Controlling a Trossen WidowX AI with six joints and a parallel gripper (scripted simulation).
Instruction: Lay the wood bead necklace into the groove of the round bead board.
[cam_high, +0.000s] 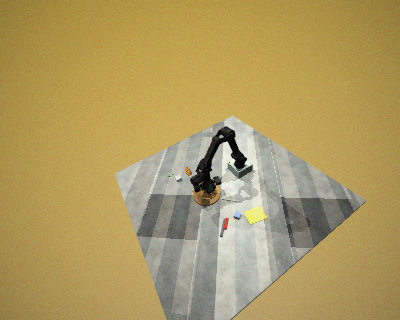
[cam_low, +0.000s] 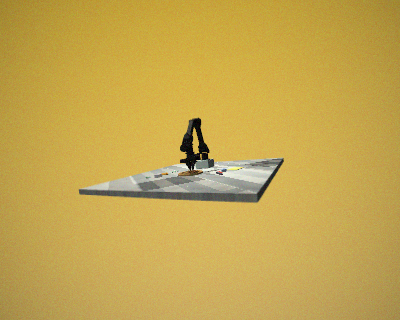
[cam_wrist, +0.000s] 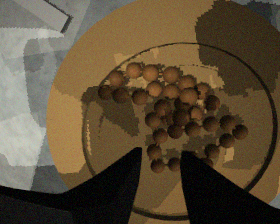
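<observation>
Right now the round bead board is 20 mm below my gripper tip and 10 mm ahead of it. Also, from my gripper tip: thin grey stick: 120 mm to the left, 110 mm behind, 20 mm below; red-handled tool: 270 mm to the left, 20 mm below, 10 mm ahead; small blue block: 240 mm to the left, 90 mm behind, 20 mm below.
</observation>
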